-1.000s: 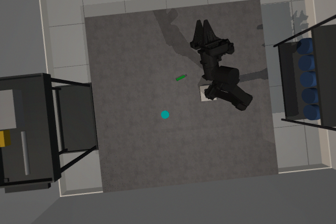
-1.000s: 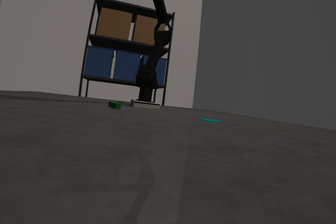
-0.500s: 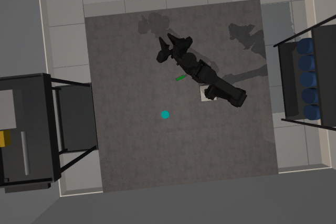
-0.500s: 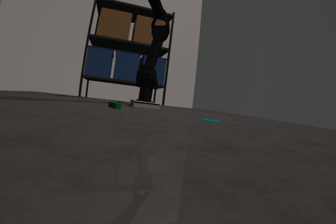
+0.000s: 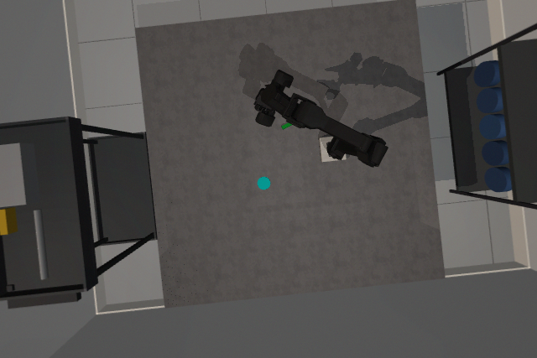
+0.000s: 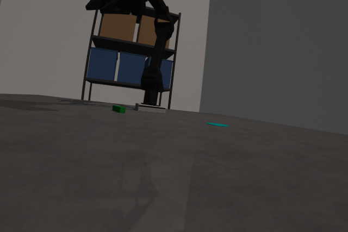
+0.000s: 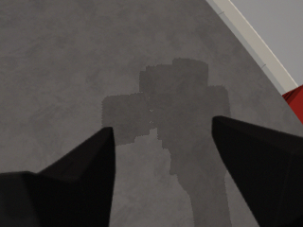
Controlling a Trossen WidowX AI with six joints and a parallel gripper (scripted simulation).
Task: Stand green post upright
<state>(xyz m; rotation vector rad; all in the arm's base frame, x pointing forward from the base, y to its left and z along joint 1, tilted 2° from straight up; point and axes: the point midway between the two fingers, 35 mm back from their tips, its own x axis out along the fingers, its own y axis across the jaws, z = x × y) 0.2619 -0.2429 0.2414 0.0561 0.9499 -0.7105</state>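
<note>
Now: gripper tip 9 cm past the green post, 11 cm to the right of it and 24 cm above it. From my gripper tip the other things lie so: cyan circle: 7 cm ahead, 35 cm to the left, 25 cm below.
</note>
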